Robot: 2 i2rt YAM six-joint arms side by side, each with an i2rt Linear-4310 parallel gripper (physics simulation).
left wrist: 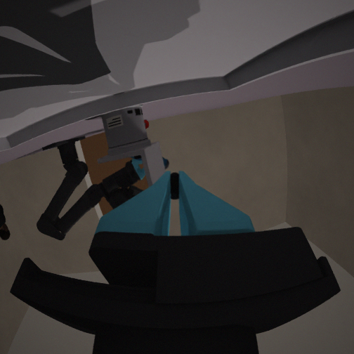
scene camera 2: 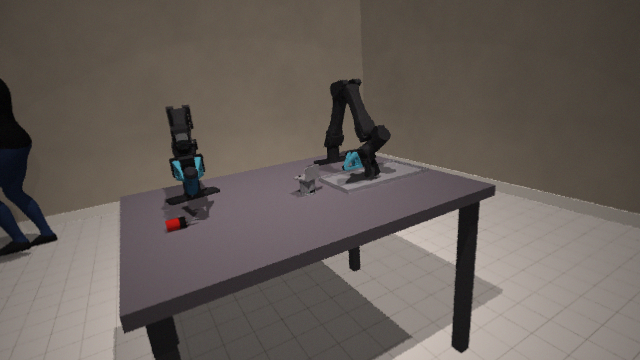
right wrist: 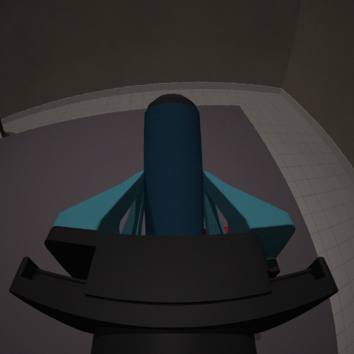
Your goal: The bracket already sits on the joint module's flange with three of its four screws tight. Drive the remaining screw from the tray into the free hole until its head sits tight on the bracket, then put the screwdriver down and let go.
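Frame: origin at the left arm's base, x left, y back, z up, level; metres.
Seen in the pictures: left gripper, fingertip midpoint: [scene camera 2: 343, 169]; right gripper, fingertip midpoint: [scene camera 2: 191, 179]; left arm's base, origin of the base link: [scene camera 2: 333, 161]; right arm's base, origin of the base link: [scene camera 2: 193, 196].
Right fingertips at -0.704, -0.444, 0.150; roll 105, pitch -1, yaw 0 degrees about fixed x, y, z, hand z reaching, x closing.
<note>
Offsets run from my right fingertips to a thing's middle, as dx, dy, dz. "*": to the spot under its first point. Level surfaces: height alone.
The grey joint module @[+0.403, +0.064, -0.118] [scene camera 2: 307, 187] [left wrist: 125, 129] stands upright on the table, left of the tray [scene camera 2: 348, 189] [left wrist: 182, 88]. The bracket @[+0.403, +0.064, -0.068] [scene camera 2: 312, 172] [left wrist: 154, 161] sits on its flange with an upright plate. The holes are too small to tell. My left gripper [scene camera 2: 344, 168] [left wrist: 174, 178] is low over the tray, shut on a small black screw [left wrist: 174, 187] at its fingertips. My right gripper [scene camera 2: 190, 176] [right wrist: 173, 178] is away from the module, above the left part of the table, shut on the screwdriver's thick blue handle @[* -0.003, +0.003, -0.024] [scene camera 2: 191, 186] [right wrist: 173, 145]. The screwdriver's tip is hidden in the right wrist view.
A red and black tool-like object @[-0.049, +0.000, -0.133] [scene camera 2: 174, 224] lies on the table @[dz -0.150] [scene camera 2: 260, 225] below my right gripper in scene camera 2. A person [scene camera 2: 16, 170] stands beyond the table's left end. A brown panel [left wrist: 95, 155] shows behind the right arm in the left wrist view.
</note>
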